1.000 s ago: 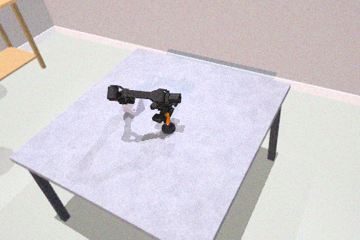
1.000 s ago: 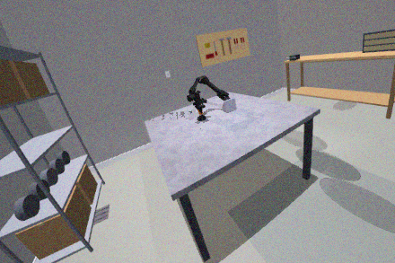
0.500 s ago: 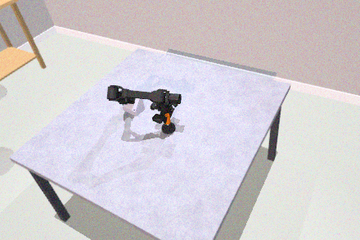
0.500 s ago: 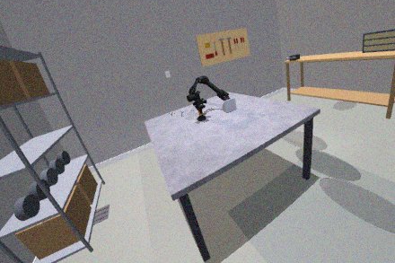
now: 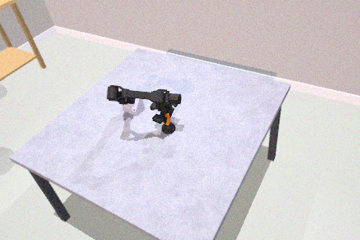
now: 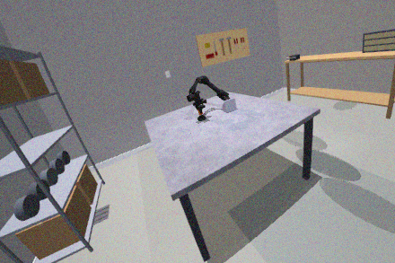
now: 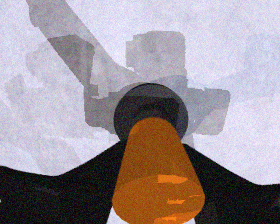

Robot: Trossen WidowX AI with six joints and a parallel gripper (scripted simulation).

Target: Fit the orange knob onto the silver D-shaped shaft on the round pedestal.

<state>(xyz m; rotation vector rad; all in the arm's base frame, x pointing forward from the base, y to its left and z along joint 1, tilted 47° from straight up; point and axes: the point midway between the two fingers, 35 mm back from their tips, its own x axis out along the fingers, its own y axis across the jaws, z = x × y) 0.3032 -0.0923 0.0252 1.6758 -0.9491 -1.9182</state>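
The orange knob is 3 cm above my gripper tip. From my gripper tip the other things lie so: dark round pedestal: 4 cm below.
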